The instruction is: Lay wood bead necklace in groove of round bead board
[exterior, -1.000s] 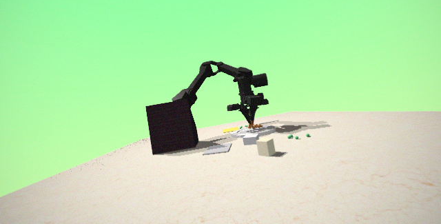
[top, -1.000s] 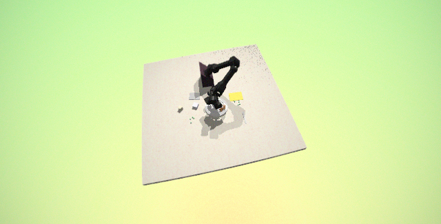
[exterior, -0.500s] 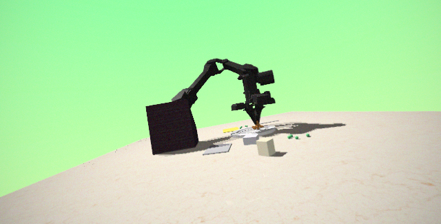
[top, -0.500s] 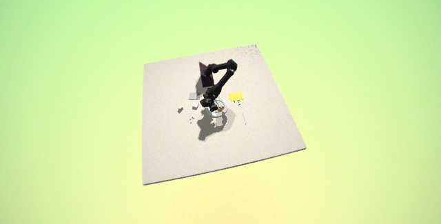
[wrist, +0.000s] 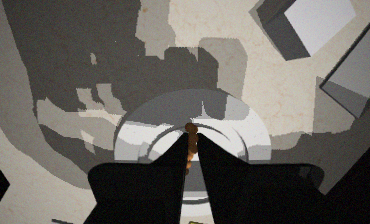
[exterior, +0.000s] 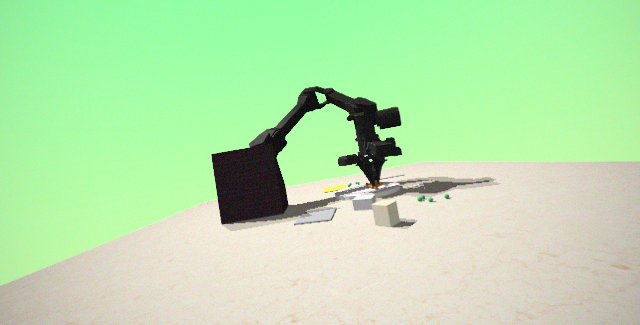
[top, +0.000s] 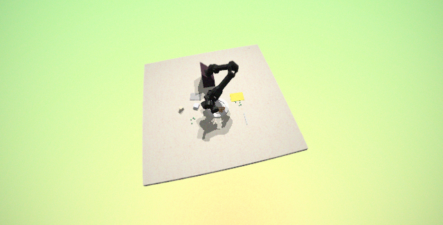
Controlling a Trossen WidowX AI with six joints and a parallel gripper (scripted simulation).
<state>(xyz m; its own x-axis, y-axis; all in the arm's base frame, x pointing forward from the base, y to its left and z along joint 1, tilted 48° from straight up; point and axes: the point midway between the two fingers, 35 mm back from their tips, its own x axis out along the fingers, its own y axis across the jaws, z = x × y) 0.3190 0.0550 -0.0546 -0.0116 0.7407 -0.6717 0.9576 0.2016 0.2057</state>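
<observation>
The round white bead board lies 50 mm to the left of my gripper tip, 20 mm behind it and 10 mm below it. The rest, counted from my gripper tip: cream cube 270 mm to the right, 50 mm behind, 10 mm below; yellow card 240 mm to the left, 110 mm behind, 20 mm below; grey flat plate 180 mm behind, 130 mm to the right, 20 mm below.
</observation>
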